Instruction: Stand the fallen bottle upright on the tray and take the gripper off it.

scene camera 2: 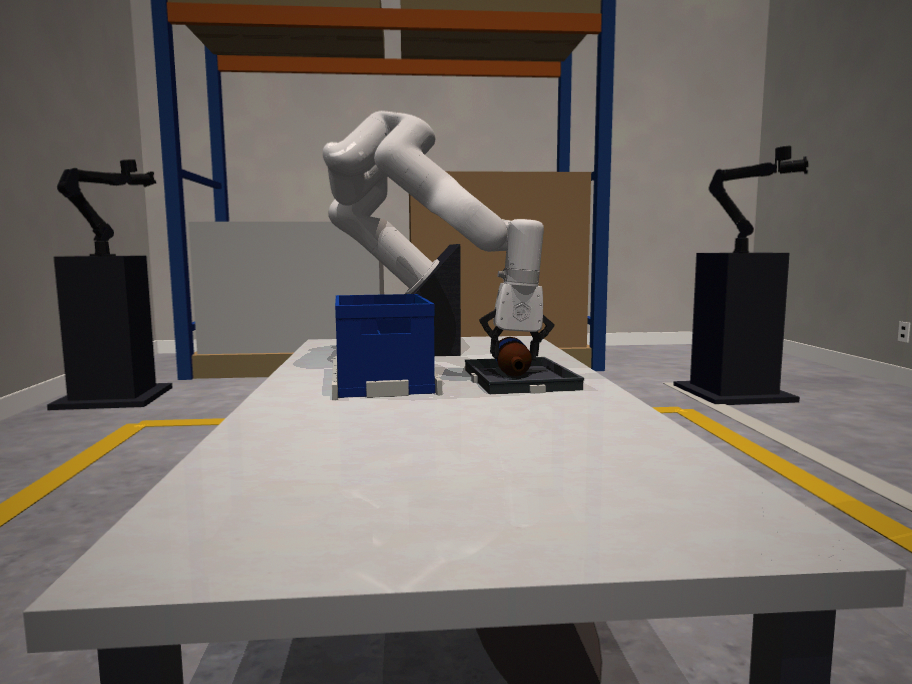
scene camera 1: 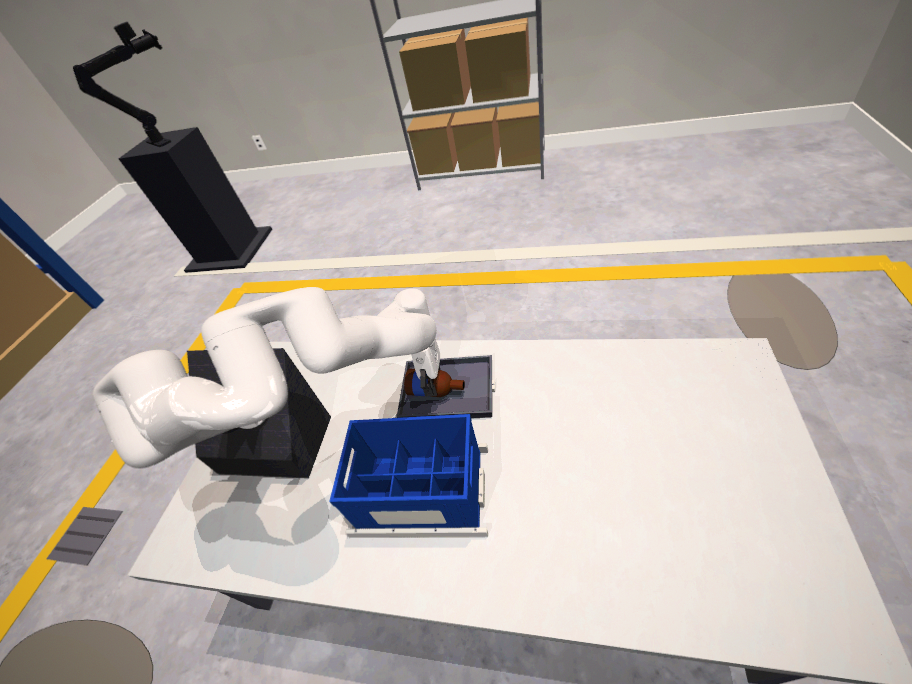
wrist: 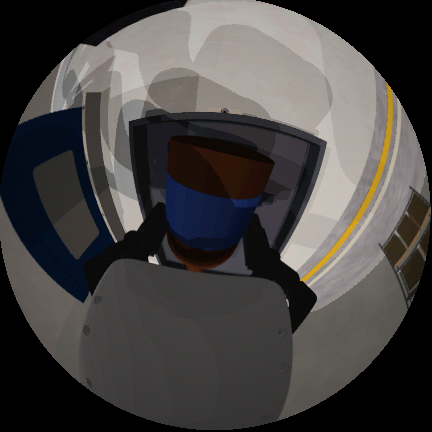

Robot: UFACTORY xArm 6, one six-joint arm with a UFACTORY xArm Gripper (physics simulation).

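Frame: origin at the arm's base, x ahead, y left, z up, level; millimetres.
Where they show: gripper, fingertip midpoint: (scene camera 1: 433, 383) (wrist: 205, 219); arm's base at its link origin: (scene camera 2: 424, 278).
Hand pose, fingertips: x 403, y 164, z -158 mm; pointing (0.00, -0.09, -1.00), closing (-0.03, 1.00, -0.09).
Note:
Things, the pixels of their top centre, and the offset from my fingertips. Level surfaces: height alone.
- brown bottle with a blue label, top centre: (wrist: 193, 256) (scene camera 2: 514, 341) (scene camera 1: 433, 375) dx +8, dy -1, dz +39 mm
- shallow dark tray at its top centre: (wrist: 211, 233) (scene camera 2: 519, 367) (scene camera 1: 445, 384) dx +31, dy +7, dz -15 mm
- blue crate with compartments, top centre: (scene camera 2: 380, 299) (scene camera 1: 402, 455) dx +6, dy -286, dz +134 mm
- white table at its surface level: dz -41 mm
The brown bottle with a blue label (scene camera 1: 444, 383) (scene camera 2: 514, 359) (wrist: 212, 215) lies on its side over the tray's floor, its neck towards scene camera 2 and its base towards the arm's side. The shallow dark tray (scene camera 1: 477, 401) (scene camera 2: 563, 385) (wrist: 295, 175) lies flat on the table. My gripper (scene camera 1: 428, 386) (scene camera 2: 515, 351) (wrist: 205, 219) points down from above, shut on the bottle, one black finger on each side of the label. The contact between the bottle's underside and the tray is hidden.
A blue crate with compartments (scene camera 1: 462, 513) (scene camera 2: 384, 353) (wrist: 25, 190) stands beside the tray, left of it in the scene camera 2 view. Pale strips (scene camera 1: 416, 531) edge the crate. The black arm base (scene camera 1: 294, 449) stands behind both on the white table (scene camera 1: 626, 478) (scene camera 2: 456, 500).

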